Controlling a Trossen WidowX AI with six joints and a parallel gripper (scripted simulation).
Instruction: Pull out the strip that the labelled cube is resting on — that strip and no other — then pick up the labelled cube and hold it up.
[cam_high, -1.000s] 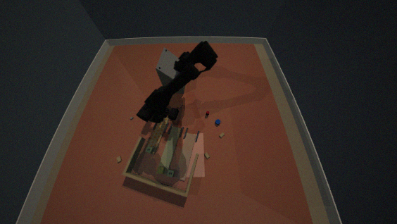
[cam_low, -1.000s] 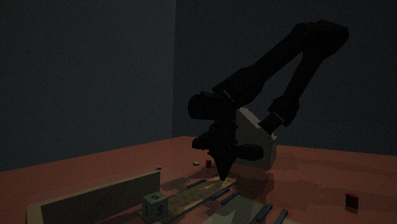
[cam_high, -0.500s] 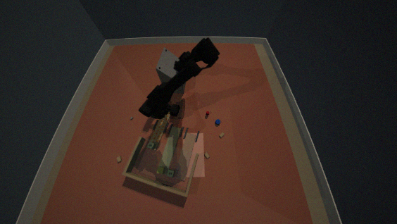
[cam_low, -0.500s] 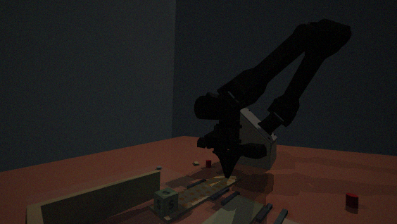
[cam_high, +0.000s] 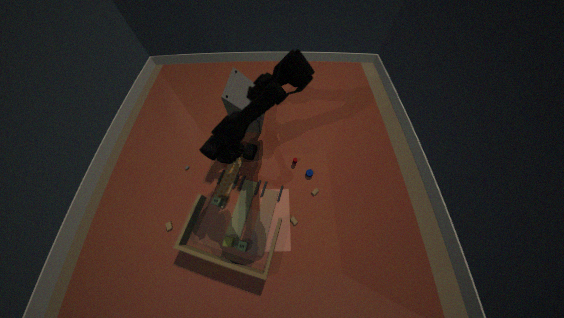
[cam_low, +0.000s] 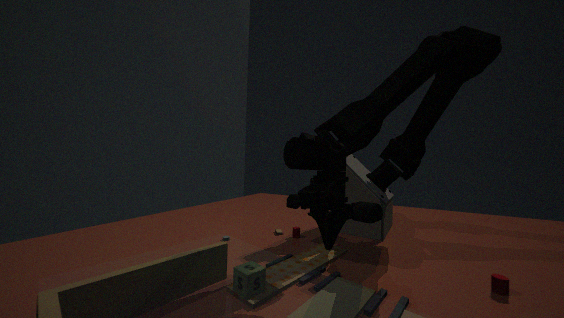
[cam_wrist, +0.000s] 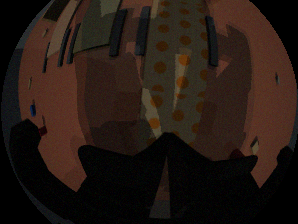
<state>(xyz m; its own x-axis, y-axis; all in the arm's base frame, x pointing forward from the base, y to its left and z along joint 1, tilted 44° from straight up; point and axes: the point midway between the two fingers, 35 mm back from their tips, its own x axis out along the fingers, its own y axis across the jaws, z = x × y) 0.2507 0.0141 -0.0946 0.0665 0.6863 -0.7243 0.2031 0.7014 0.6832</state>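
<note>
My gripper tip is 9 cm short of the dotted strip and 2 cm to the left of it. The rest, counted from my gripper tip: blue disc (6 cm ahead, 31 cm to the left).
</note>
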